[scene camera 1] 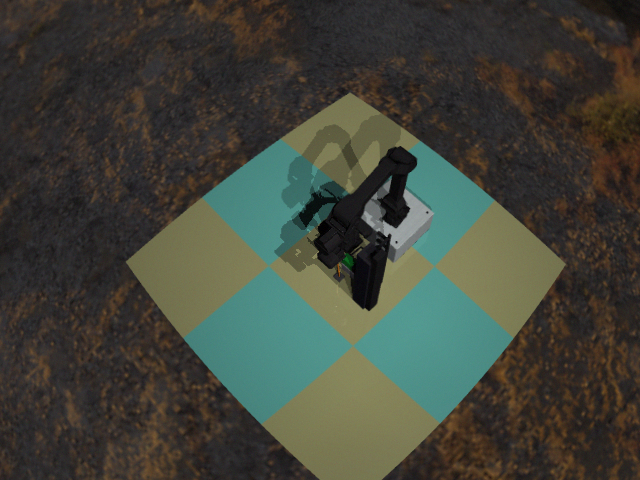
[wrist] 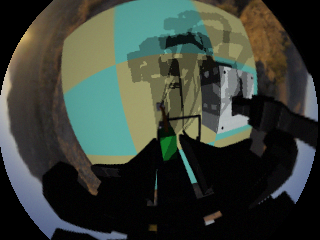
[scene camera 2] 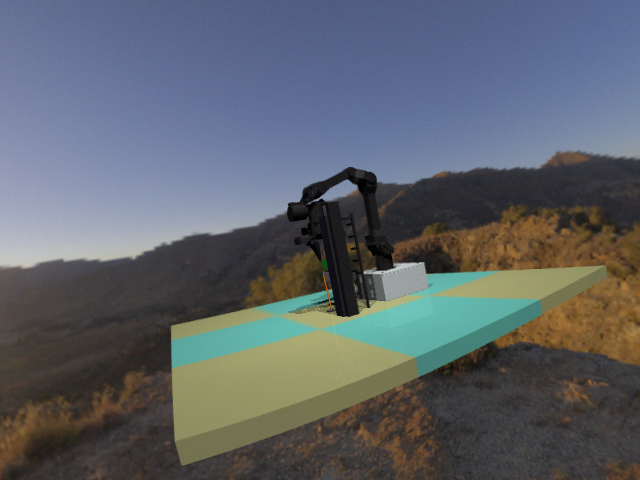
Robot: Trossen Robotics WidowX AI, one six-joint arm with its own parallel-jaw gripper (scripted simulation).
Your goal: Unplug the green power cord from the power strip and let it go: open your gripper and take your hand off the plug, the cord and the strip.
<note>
In view: my gripper [scene camera 1: 345, 255].
My gripper shows as well in the wrist view [wrist: 167, 138].
</note>
